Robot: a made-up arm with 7 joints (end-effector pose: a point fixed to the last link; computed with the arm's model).
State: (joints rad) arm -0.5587 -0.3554 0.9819 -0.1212 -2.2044 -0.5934 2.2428
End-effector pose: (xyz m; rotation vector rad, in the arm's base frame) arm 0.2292 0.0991 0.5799 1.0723 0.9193 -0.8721
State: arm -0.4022 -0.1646 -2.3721 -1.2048 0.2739 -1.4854 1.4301
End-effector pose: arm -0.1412 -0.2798 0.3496 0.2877 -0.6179 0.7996
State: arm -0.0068 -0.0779 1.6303 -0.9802 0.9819 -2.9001 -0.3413
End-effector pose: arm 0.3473 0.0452 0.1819 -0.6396 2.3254 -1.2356
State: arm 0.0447 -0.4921 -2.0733 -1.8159 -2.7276 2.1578 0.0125
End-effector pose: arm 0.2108 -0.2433 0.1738 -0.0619 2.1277 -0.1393
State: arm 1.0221 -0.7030 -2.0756 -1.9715 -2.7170 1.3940 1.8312
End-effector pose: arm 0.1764 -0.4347 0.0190 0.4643 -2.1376 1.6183
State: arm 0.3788 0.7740 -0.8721 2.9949 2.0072 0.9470 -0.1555
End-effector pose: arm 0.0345 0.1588 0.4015 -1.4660 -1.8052 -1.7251
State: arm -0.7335 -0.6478 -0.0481 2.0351 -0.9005 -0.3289 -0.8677
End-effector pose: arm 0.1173 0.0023 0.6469 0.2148 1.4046 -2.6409
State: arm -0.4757 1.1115 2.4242 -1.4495 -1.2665 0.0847 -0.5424
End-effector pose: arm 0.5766 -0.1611 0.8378 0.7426 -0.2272 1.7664
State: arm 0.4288 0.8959 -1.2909 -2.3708 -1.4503 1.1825 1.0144
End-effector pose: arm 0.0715 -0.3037 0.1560 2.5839 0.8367 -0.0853
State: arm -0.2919 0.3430 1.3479 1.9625 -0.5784 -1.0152 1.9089
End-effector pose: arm 0.1309 0.4457 0.3460 -1.8321 1.5424 -0.2549
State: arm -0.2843 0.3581 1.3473 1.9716 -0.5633 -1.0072 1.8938
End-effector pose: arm 0.1227 0.4463 0.3499 -1.8473 1.5159 -0.2288
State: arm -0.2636 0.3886 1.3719 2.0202 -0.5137 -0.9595 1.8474
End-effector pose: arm 0.1068 0.4570 0.3764 -1.8542 1.4673 -0.1125
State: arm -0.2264 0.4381 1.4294 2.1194 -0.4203 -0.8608 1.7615
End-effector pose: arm 0.0812 0.4759 0.4379 -1.8347 1.3824 0.1215
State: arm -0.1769 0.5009 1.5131 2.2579 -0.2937 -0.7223 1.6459
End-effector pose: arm 0.0509 0.4886 0.5372 -1.7631 1.2495 0.4448
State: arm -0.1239 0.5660 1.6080 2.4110 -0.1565 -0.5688 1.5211
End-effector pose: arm 0.0263 0.4773 0.6592 -1.6299 1.0711 0.7867
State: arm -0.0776 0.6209 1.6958 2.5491 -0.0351 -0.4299 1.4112
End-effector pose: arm 0.0158 0.4401 0.7720 -1.4632 0.8801 1.0691
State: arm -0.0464 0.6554 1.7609 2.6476 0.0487 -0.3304 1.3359
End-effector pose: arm 0.0184 0.3977 0.8489 -1.3154 0.7316 1.2475
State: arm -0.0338 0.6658 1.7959 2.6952 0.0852 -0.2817 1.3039
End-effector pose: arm 0.0271 0.3740 0.8842 -1.2284 0.6661 1.3204
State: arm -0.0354 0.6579 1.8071 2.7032 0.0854 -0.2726 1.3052
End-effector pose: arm 0.0368 0.3722 0.8908 -1.1989 0.6729 1.3224
